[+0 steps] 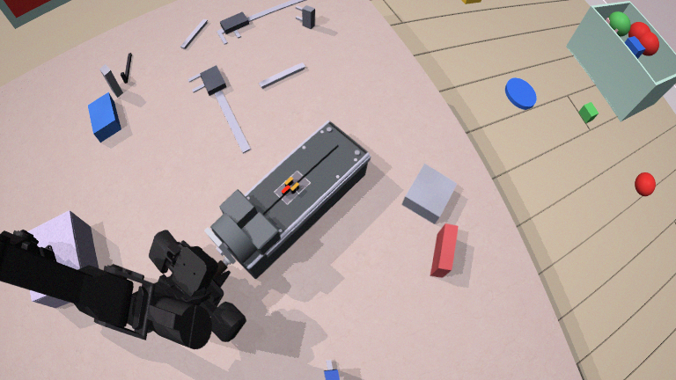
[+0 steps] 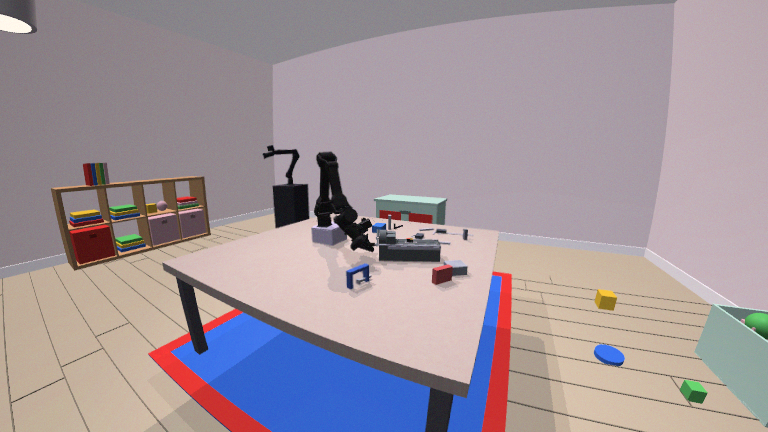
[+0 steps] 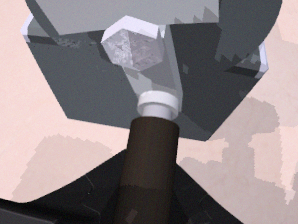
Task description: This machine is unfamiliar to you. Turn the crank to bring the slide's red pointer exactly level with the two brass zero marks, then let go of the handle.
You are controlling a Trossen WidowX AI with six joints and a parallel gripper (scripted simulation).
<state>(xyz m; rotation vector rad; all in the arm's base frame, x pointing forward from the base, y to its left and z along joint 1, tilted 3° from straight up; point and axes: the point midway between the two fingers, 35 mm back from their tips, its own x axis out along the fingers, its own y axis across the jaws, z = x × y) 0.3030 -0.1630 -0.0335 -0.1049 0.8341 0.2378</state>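
My gripper tip is now 30 mm below the dark brown crank handle, 20 mm past it and 10 mm to the left of it. The rest, counted from my gripper tip: red pointer (140 mm ahead, 50 mm above, 40 mm to the left); then red block (310 mm ahead, 160 mm to the right); then grey block (360 mm ahead, 60 mm to the right, 10 mm below).
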